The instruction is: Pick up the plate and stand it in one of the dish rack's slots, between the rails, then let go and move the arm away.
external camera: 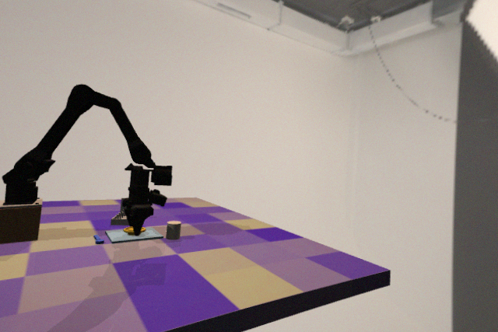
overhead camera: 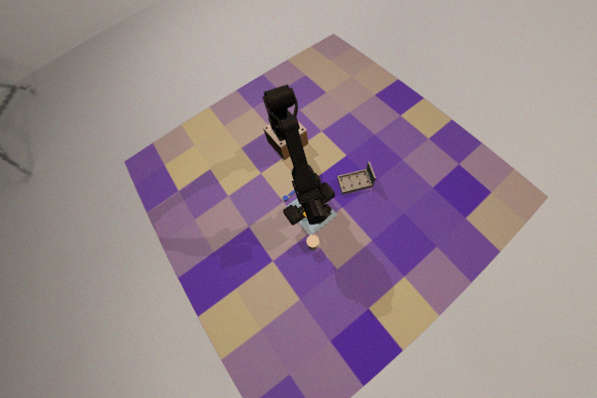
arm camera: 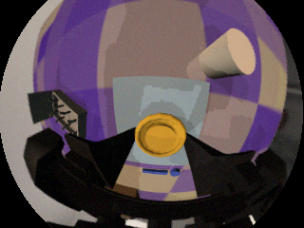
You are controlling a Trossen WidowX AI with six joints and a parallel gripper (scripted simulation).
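My gripper tip is now 1 cm past the grey dish rack, 21 cm to the right of it and 1 cm below it. Round my gripper tip: orange plate: 1 cm above; then blue spoon: 10 cm behind, 3 cm to the right.
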